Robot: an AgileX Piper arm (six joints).
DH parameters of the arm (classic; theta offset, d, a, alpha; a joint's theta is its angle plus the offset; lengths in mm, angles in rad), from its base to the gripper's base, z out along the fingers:
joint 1: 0 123 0 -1.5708
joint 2: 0.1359 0 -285.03 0
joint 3: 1.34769 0 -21.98 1.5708
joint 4: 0 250.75 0 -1.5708
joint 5: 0 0 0 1.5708
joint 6: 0 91 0 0
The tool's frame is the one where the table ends.
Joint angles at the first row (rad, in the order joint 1, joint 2, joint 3, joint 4, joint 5, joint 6):
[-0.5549 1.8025 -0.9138 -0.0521 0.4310 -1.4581]
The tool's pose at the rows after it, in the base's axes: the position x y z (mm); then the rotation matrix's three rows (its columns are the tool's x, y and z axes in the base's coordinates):
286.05 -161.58 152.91; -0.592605 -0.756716 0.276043; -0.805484 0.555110 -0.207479; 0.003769 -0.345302 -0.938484
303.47 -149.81 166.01; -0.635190 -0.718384 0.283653; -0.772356 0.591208 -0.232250; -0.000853 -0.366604 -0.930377
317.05 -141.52 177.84; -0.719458 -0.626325 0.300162; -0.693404 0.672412 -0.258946; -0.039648 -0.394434 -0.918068
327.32 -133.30 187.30; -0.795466 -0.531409 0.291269; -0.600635 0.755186 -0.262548; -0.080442 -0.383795 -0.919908
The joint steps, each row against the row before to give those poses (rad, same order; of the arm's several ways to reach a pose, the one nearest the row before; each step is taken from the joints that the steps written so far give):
[0.0545 -0.0195 -0.0432 -0.0544 0.0541 0.1060]
[0.0664 -0.0006 -0.0594 -0.0739 0.0495 0.1746]
[0.0474 -0.0001 -0.0504 -0.0577 0.0323 0.2090]
[0.0378 0.0056 -0.0520 -0.0151 0.0611 0.1673]

